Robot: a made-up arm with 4 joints. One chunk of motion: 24 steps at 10 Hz.
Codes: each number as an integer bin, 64 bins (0 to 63) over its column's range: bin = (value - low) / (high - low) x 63, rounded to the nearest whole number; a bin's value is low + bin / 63 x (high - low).
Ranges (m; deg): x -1.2..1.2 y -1.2..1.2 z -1.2..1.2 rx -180..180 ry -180..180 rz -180..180
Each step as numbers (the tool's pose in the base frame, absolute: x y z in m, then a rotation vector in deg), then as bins.
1 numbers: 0.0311 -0.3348 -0.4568 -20.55 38.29 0.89
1 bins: 32 23 20 28 38 32
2 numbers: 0.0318 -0.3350 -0.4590 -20.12 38.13 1.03
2 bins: 32 23 19 28 38 32
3 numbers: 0.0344 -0.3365 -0.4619 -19.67 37.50 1.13
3 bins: 32 23 19 28 38 32
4 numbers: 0.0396 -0.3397 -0.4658 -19.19 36.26 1.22
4 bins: 33 23 19 28 38 32
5 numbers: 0.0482 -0.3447 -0.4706 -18.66 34.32 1.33
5 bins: 33 22 19 28 38 32
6 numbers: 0.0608 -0.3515 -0.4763 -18.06 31.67 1.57
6 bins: 33 22 19 28 37 32
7 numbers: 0.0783 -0.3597 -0.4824 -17.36 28.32 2.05
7 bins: 34 22 19 28 36 32
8 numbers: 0.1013 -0.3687 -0.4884 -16.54 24.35 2.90
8 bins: 34 22 19 29 36 32
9 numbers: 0.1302 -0.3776 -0.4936 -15.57 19.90 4.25
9 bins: 35 22 19 29 35 32
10 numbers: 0.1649 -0.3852 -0.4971 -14.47 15.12 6.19
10 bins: 36 21 18 29 34 33
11 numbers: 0.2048 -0.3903 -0.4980 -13.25 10.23 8.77
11 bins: 37 21 18 29 33 33
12 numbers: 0.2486 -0.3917 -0.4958 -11.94 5.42 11.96
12 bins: 38 21 18 29 32 34
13 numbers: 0.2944 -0.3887 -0.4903 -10.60 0.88 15.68
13 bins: 39 21 19 30 32 34
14 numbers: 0.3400 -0.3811 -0.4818 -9.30 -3.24 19.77
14 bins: 40 21 19 30 31 35
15 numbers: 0.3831 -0.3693 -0.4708 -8.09 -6.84 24.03
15 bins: 42 22 19 30 30 36
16 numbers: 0.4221 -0.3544 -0.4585 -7.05 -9.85 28.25
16 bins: 43 22 19 30 30 36
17 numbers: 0.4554 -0.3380 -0.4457 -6.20 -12.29 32.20
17 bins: 43 23 20 30 29 37
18 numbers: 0.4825 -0.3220 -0.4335 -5.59 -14.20 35.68
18 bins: 44 23 20 31 29 38
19 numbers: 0.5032 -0.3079 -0.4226 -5.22 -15.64 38.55
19 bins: 45 23 20 31 29 38
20 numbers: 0.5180 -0.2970 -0.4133 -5.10 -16.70 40.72
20 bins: 45 24 21 31 29 39
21 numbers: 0.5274 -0.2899 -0.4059 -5.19 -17.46 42.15
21 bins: 45 24 21 31 28 39
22 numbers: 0.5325 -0.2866 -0.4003 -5.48 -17.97 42.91
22 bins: 45 24 21 31 28 39
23 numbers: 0.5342 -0.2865 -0.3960 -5.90 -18.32 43.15
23 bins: 46 24 21 30 28 39
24 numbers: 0.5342 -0.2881 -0.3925 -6.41 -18.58 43.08
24 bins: 46 24 21 30 28 39
